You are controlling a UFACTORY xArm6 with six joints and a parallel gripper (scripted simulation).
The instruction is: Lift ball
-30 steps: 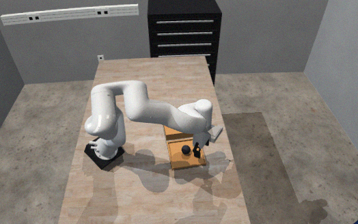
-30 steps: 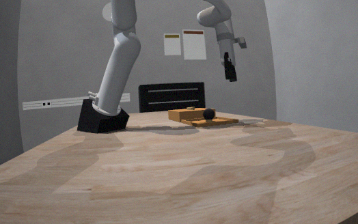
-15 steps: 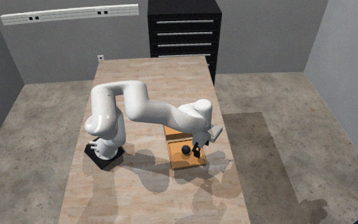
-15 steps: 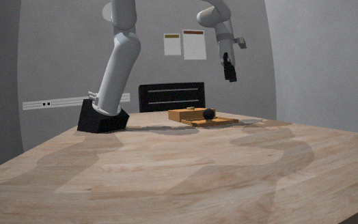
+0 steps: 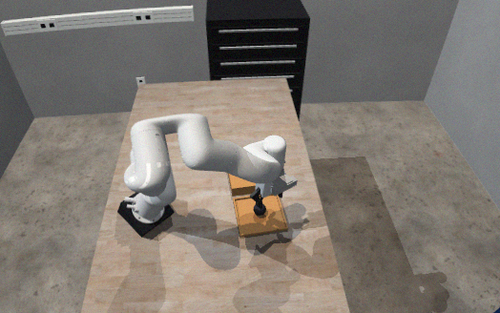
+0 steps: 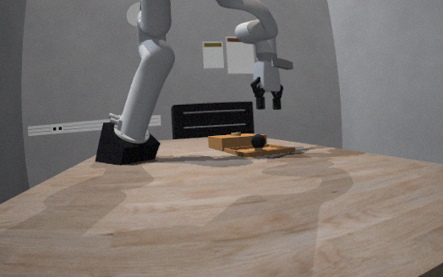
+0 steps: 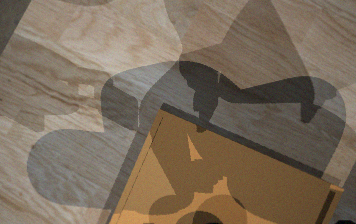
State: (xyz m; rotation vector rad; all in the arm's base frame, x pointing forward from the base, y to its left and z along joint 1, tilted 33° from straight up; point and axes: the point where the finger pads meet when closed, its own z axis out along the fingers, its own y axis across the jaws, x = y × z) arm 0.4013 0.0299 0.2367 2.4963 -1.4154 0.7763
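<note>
The black ball lies 12 cm below my hand, 5 cm to the left of it and 2 cm behind it. The rest, counted from my hand: orange wooden tray 15 cm below, 5 cm to the left, 2 cm behind; raised orange block 26 cm to the left, 12 cm below, 3 cm behind.
</note>
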